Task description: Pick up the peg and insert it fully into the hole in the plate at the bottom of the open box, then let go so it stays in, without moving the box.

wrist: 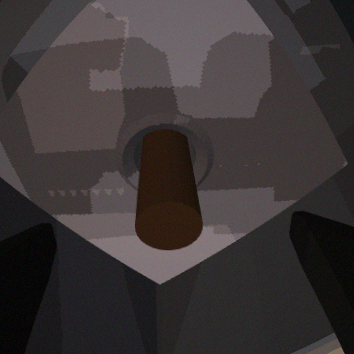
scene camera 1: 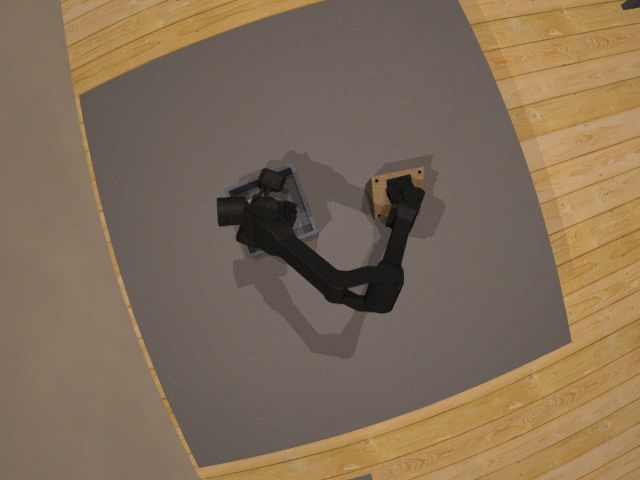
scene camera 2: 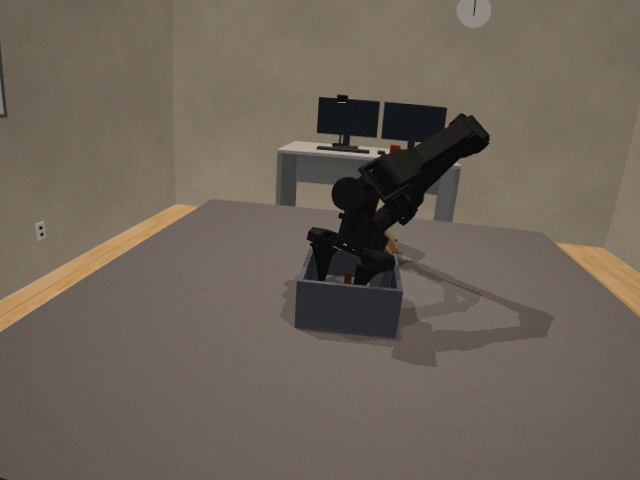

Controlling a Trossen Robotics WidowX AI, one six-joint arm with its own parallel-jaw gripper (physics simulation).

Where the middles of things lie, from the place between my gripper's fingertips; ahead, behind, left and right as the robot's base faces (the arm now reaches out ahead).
I see my gripper 3 cm past the brown peg (wrist: 167, 217), 2 cm to the right of it and 1 cm above it. Round my hand: pale plate (wrist: 258, 142) (3 cm behind, 2 cm to the left, 2 cm below); then grey-blue box (scene camera 2: 374, 310) (3 cm behind, 2 cm to the left, 1 cm below).
